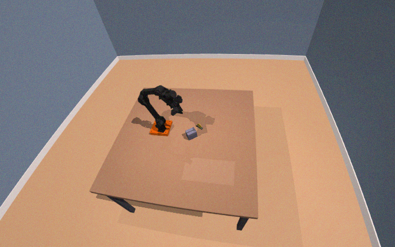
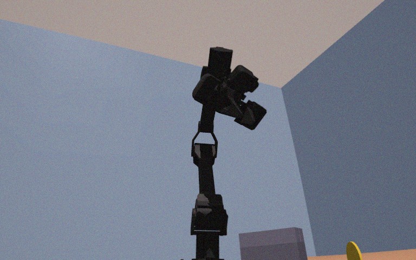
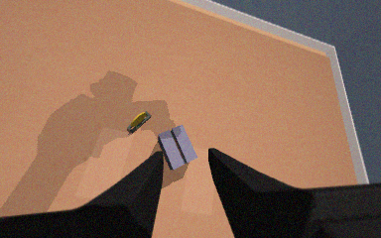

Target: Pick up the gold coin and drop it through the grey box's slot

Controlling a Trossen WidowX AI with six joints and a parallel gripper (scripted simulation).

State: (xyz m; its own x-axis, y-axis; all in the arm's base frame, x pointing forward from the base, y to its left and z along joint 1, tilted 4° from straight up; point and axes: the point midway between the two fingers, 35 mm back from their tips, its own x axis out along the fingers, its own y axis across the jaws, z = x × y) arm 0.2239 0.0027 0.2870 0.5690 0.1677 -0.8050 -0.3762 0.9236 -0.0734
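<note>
The thin gold coin lies 80 mm ahead of my gripper tip, 110 mm to the left of it and 270 mm below it.
</note>
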